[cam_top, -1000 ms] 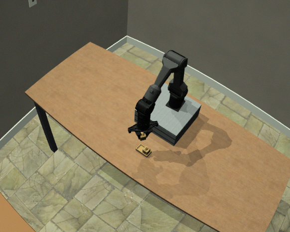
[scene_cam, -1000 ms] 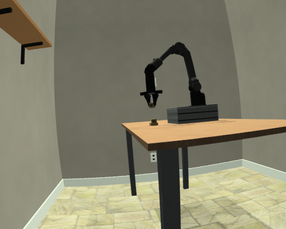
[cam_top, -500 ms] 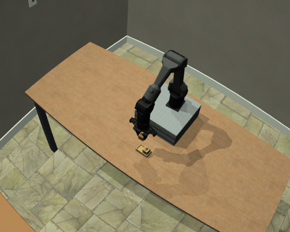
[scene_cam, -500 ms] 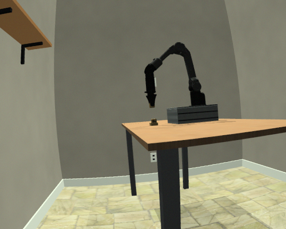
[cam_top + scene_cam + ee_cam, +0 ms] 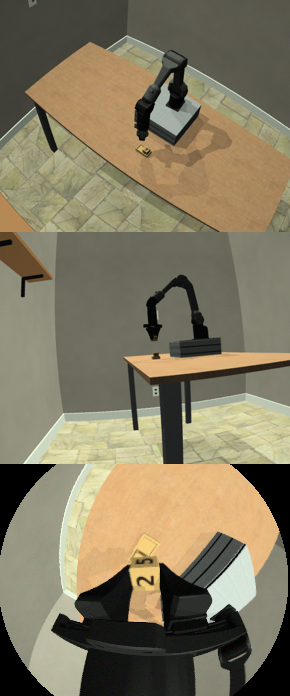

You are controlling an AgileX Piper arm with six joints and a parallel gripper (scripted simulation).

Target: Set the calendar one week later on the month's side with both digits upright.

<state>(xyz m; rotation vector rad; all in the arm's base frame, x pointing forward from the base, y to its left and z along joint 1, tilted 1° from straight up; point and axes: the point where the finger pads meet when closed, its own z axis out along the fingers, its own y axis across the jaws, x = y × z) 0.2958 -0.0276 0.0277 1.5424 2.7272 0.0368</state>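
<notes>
The wooden cube is right at my hand. The rest, counted from my hand: tan calendar tray 2 cm to the left, 12 cm below; then digit cube 3 cm to the left, 10 cm below.
</notes>
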